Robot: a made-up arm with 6 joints.
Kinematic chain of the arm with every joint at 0, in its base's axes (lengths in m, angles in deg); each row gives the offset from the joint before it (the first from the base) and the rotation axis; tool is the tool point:
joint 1: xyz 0 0 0.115 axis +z
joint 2: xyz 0 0 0 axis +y
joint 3: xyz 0 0 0.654 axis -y
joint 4: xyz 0 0 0 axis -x
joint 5: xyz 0.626 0 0 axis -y
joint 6: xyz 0 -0.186 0 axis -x
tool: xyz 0 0 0
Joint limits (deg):
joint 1: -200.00..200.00
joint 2: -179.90..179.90
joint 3: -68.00..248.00
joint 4: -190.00..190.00
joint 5: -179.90..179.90
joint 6: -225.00..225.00
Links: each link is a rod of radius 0.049 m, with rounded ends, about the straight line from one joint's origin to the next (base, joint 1, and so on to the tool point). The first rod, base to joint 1, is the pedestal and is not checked.
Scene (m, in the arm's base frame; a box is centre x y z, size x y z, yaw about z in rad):
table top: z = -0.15
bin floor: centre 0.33 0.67 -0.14 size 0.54 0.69 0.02 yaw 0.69
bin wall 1: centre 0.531 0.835 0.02 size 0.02 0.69 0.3 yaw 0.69
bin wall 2: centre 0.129 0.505 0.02 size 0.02 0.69 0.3 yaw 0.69
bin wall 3: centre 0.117 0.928 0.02 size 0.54 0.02 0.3 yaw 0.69
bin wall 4: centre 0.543 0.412 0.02 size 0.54 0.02 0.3 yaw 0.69
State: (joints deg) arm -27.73 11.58 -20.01 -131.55 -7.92 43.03
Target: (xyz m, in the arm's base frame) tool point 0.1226 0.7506 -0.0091
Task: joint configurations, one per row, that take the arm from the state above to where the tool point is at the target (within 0.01 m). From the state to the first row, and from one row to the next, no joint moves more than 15 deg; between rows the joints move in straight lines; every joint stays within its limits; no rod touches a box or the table.
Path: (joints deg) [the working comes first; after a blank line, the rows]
Joints at the target: 68.93 46.53 -9.03 -146.71 -7.92 43.03
Straight joint move there: touches bin wall 4.

1: -13.73 12.32 -12.19 -136.96 -10.01 39.01
2: 0.27 13.07 -4.36 -142.36 -12.11 34.98
3: 14.26 13.81 3.46 -147.77 -14.20 30.96
4: 27.93 21.99 0.34 -147.50 -12.63 33.98
5: 41.60 30.17 -2.78 -147.24 -11.06 37.00
6: 55.26 38.35 -5.90 -146.97 -9.49 40.01
7: 68.93 46.53 -9.03 -146.71 -7.92 43.03

